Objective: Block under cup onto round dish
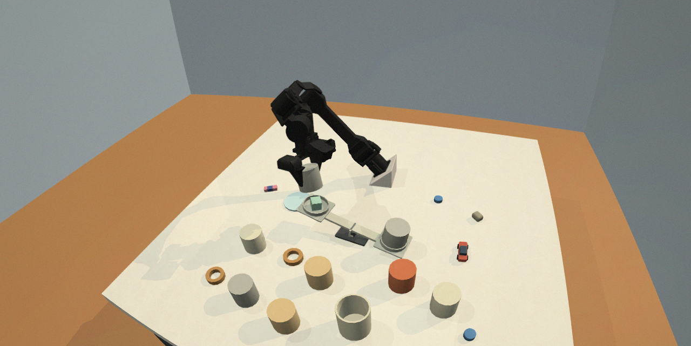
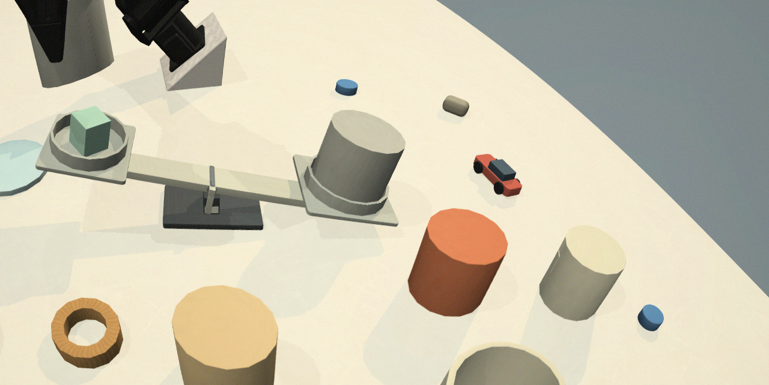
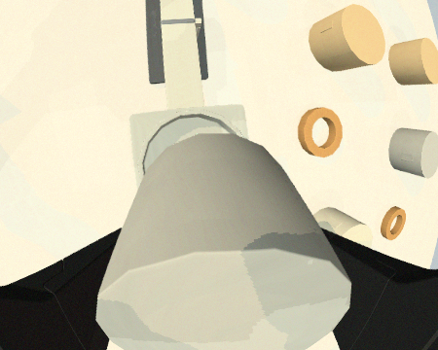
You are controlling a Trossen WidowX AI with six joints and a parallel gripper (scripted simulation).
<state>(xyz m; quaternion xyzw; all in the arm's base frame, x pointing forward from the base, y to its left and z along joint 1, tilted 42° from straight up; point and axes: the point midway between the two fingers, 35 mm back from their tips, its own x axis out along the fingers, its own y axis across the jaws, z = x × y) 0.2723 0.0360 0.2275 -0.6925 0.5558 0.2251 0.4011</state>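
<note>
Now: the pale green block 80 mm below my gripper tip, 10 mm to the left of it and 10 mm ahead of it. The rest, counted from my gripper tip: toy car (470 mm to the left, 150 mm below, 10 mm behind); then pale blue round dish (160 mm below, 110 mm to the right, 70 mm behind); then pink-and-blue eraser (240 mm to the right, 160 mm below, 90 mm behind).
</note>
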